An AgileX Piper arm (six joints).
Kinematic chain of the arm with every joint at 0, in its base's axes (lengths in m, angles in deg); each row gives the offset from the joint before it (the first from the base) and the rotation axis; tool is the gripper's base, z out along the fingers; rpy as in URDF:
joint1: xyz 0 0 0.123 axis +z
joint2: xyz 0 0 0 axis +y
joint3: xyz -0.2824 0 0.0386 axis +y
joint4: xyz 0.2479 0 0.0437 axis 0.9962 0 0.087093
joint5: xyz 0 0 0 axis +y
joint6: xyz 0.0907 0 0.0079 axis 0.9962 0 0.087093
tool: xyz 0 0 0 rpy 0 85.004 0
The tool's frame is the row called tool.
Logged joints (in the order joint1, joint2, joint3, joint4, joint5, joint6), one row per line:
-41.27 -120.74 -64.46 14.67 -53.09 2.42
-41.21 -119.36 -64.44 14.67 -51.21 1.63
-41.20 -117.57 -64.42 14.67 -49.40 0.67
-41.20 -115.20 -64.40 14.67 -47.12 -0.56
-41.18 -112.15 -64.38 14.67 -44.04 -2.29
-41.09 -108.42 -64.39 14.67 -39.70 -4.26
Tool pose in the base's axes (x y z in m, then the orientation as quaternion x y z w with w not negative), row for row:
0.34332 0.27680 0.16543 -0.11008 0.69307 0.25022 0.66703
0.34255 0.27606 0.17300 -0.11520 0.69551 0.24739 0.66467
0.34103 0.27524 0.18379 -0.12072 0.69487 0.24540 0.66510
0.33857 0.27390 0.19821 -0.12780 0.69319 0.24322 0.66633
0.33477 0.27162 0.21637 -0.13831 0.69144 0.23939 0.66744
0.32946 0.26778 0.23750 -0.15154 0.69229 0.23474 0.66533
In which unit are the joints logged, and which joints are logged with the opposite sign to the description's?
The joints are logged in degrees. Opposite sign: joint1, joint2.
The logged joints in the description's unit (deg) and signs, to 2 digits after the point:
41.27 120.74 -64.46 14.67 -53.09 2.42
41.21 119.36 -64.44 14.67 -51.21 1.63
41.20 117.57 -64.42 14.67 -49.40 0.67
41.20 115.20 -64.40 14.67 -47.12 -0.56
41.18 112.15 -64.38 14.67 -44.04 -2.29
41.09 108.42 -64.39 14.67 -39.70 -4.26

